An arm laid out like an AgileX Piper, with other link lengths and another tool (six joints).
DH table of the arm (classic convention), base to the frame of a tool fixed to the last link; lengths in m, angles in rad. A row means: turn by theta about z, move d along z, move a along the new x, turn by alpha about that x. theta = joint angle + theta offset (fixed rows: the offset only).
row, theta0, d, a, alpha
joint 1, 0, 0.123, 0, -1.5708
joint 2, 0.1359, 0, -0.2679, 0
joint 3, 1.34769, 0, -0.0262, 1.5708
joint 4, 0, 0.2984, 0, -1.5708
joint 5, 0, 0, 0, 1.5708
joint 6, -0.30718, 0.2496, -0.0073, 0.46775
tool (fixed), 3.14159, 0.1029, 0, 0
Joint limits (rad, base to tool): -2.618..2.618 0..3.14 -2.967..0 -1.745..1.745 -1.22..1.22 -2.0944..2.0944
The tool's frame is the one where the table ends.
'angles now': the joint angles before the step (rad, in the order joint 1, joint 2, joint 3, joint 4, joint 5, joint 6). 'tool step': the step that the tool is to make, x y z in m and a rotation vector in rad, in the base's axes. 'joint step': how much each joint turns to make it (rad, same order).
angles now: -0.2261, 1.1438, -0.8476, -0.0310, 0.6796, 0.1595
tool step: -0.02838, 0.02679, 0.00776, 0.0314, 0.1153, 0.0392
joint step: 0.0469, -0.0214, -0.0956, 0.0086, 0.2363, 0.0001
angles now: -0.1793, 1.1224, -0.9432, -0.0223, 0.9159, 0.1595
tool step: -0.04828, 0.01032, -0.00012, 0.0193, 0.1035, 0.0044
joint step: 0.0030, -0.0718, -0.0129, 0.0039, 0.1899, -0.0062
